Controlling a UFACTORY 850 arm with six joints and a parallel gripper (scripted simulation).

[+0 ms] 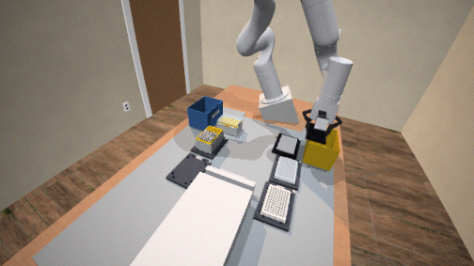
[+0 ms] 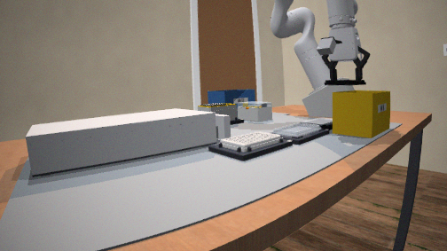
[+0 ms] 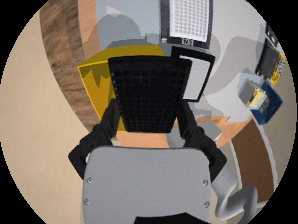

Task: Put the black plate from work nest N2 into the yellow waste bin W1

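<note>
My hand is 3 cm past the yellow waste bin W1, 5 cm to the right of it and 12 cm above it. The rest, counted from my hand: white plate (32 cm ahead, 9 cm to the right, 14 cm below); then yellow-topped tip box (14 cm ahead, 47 cm to the right, 11 cm below); then black plate (1 cm below).
</note>
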